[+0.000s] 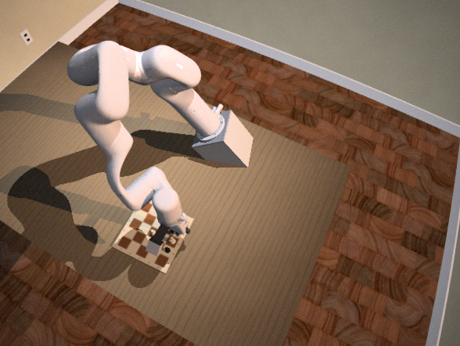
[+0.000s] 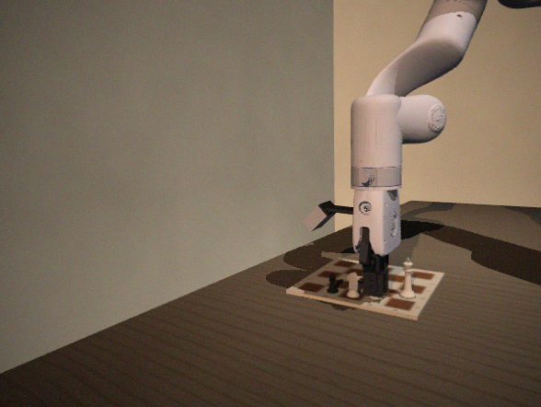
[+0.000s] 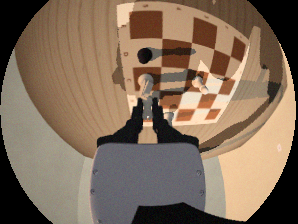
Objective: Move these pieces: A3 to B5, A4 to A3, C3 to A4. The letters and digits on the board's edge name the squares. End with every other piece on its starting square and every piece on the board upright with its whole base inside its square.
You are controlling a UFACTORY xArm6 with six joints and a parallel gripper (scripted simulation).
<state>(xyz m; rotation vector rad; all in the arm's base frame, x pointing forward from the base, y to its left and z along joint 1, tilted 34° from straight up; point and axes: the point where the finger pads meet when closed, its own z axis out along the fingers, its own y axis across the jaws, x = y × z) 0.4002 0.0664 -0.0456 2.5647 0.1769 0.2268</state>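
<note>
My gripper is now 1 cm above the white rook. Also, from my hand: white bishop (4 cm ahead, 2 cm below); white king (4 cm to the right, 4 cm behind); black pawn (7 cm ahead, 2 cm below, 1 cm to the left).
</note>
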